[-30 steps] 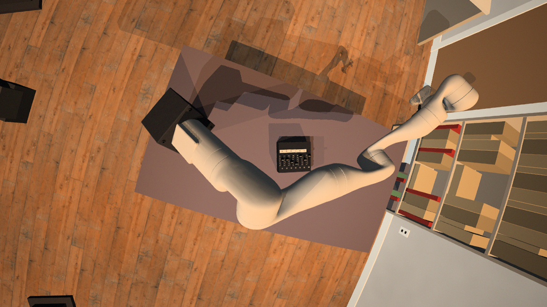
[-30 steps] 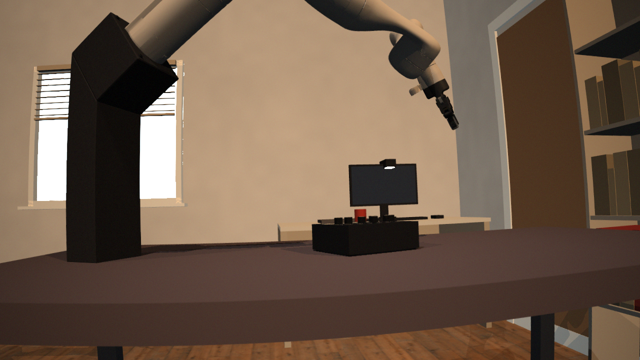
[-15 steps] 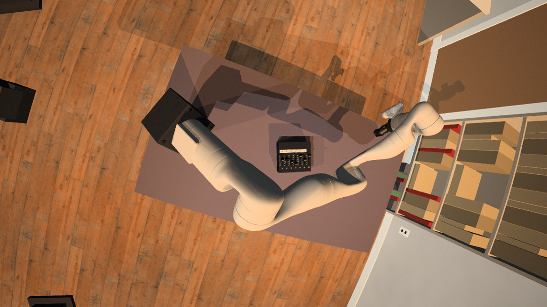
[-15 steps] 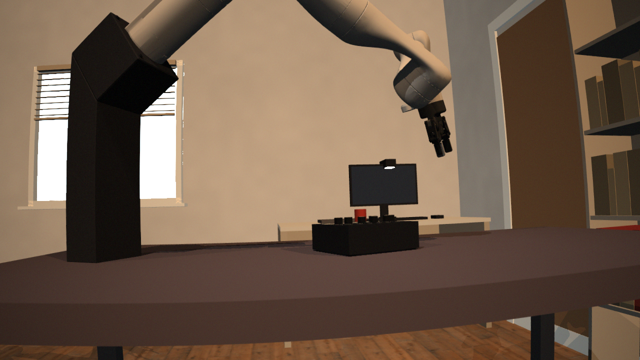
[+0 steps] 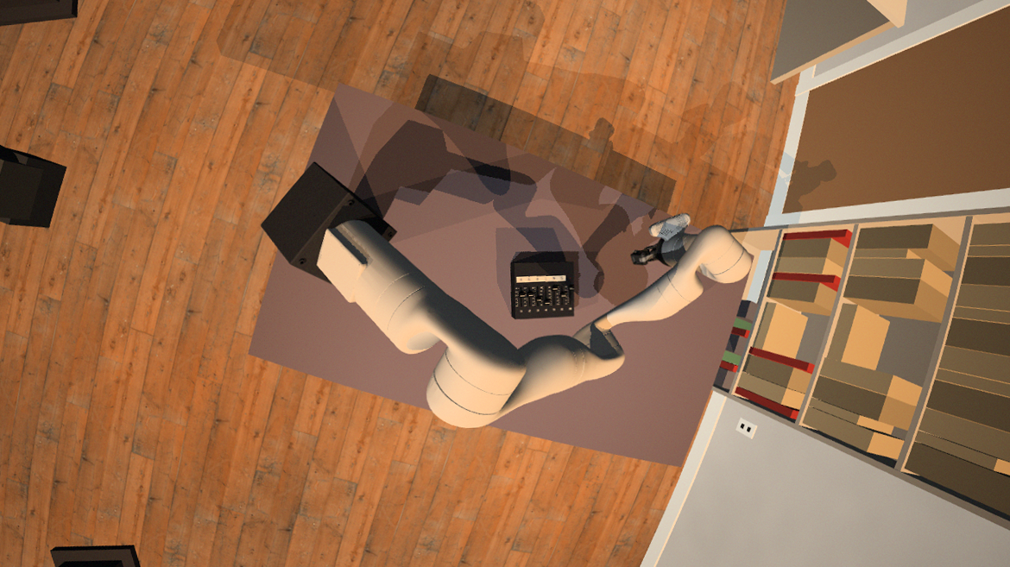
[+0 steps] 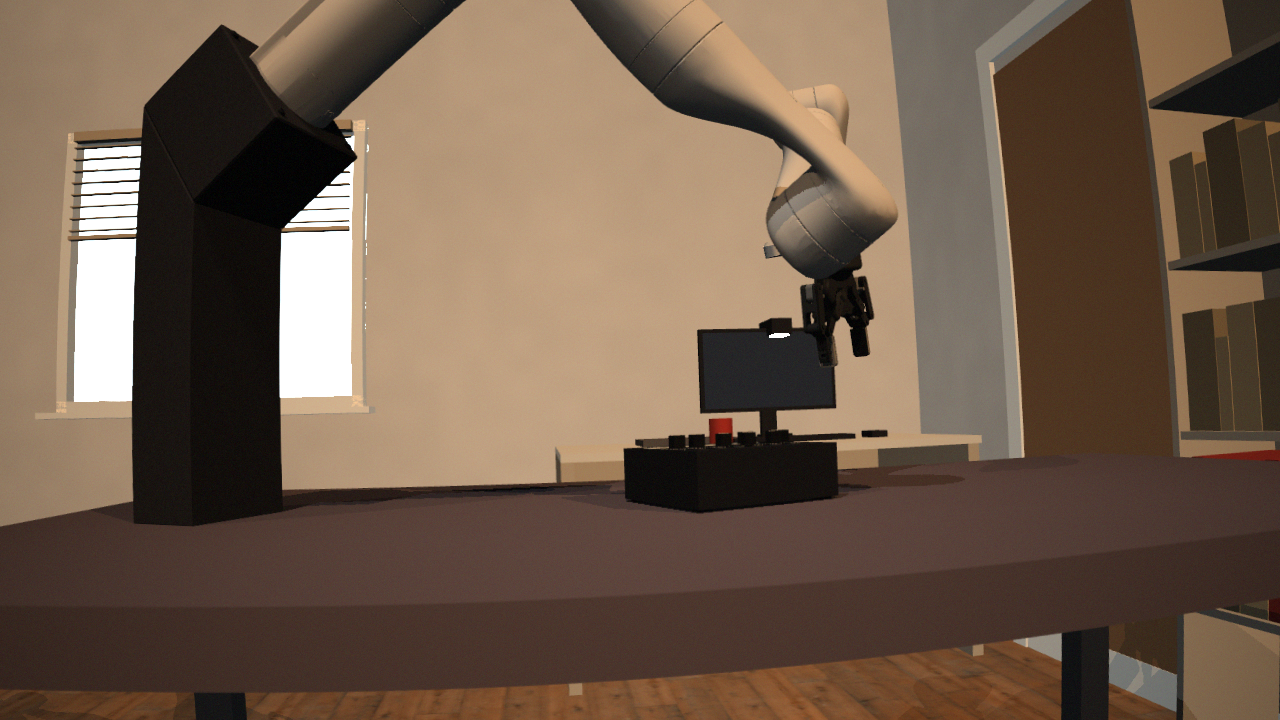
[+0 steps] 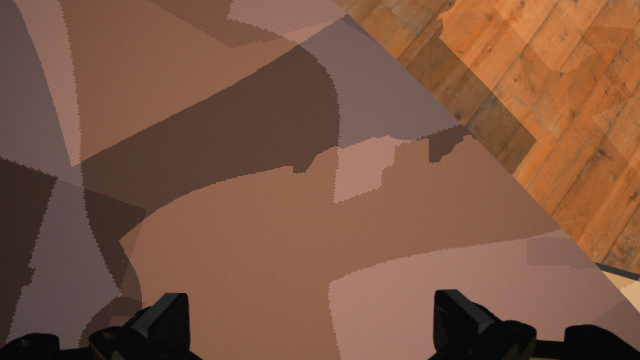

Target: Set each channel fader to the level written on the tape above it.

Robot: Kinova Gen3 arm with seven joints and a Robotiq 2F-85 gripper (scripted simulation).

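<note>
The channel 5 cap lies 230 mm behind my hand, 90 mm to the right of it and 90 mm below it. Round my hand: channel 6 cap 210 mm behind, 110 mm to the right, 90 mm below; then channel 4 cap 260 mm behind, 130 mm to the right, 90 mm below; then master cap 190 mm behind, 100 mm to the right, 90 mm below.
</note>
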